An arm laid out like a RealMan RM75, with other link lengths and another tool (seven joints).
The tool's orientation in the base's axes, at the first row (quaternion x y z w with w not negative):
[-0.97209 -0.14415 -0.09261 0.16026]
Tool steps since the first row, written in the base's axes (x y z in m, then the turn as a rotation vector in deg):
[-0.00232 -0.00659 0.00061 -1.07 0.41 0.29]
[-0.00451 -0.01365 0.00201 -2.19 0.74 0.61]
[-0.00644 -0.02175 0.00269 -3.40 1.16 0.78]
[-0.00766 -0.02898 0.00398 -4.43 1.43 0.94]
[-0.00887 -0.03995 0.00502 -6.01 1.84 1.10]
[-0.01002 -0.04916 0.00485 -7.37 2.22 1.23]
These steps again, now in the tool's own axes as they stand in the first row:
[-0.00370 0.00508 -0.00311 -0.84 -0.79 -0.27]
[-0.00721 0.01041 -0.00709 -1.74 -1.52 -0.61]
[-0.01090 0.01697 -0.01073 -2.73 -2.33 -0.79]
[-0.01357 0.02278 -0.01454 -3.60 -2.94 -0.98]
[-0.01722 0.03206 -0.01938 -4.95 -3.85 -1.21]
[-0.02065 0.04010 -0.02249 -6.10 -4.65 -1.38]

